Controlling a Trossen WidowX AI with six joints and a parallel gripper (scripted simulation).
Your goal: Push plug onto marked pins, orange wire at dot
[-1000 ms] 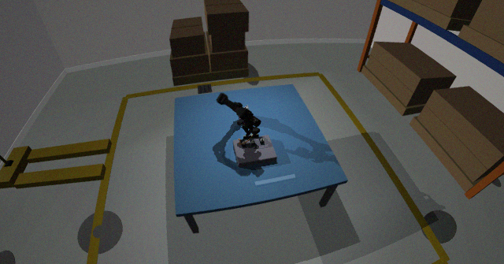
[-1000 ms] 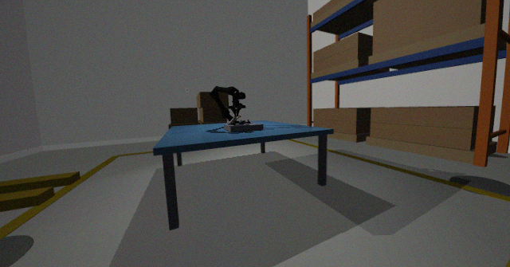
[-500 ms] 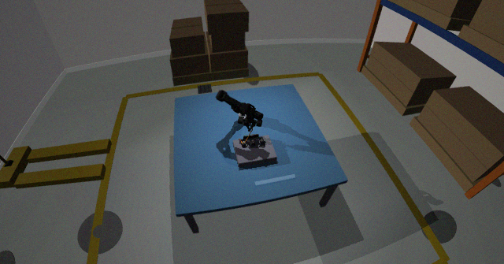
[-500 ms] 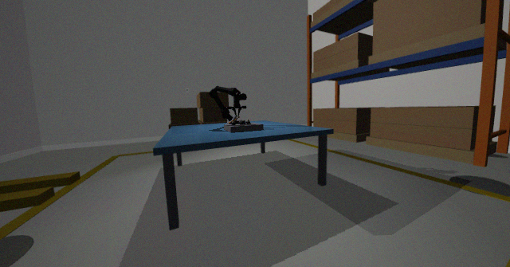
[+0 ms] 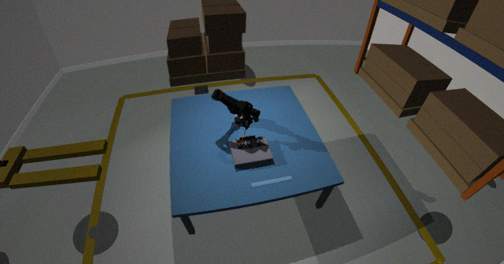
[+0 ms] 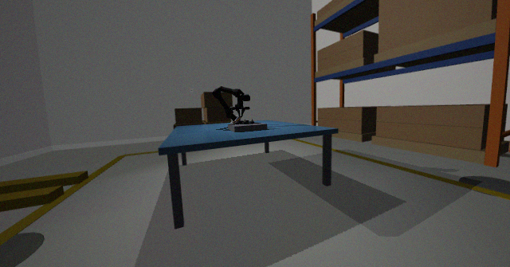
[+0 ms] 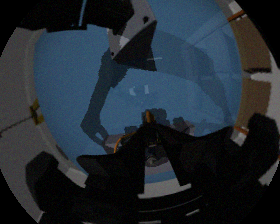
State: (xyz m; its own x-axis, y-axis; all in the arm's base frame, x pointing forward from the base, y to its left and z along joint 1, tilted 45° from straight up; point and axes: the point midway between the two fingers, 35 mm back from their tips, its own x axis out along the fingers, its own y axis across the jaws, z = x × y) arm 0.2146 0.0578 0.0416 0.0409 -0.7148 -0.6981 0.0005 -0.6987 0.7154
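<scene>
Right now the servo is 130 mm ahead of my gripper tip and 60 mm below it. The rest, counted from my gripper tip: grey printed holder (230 mm ahead, 80 mm below).
</scene>
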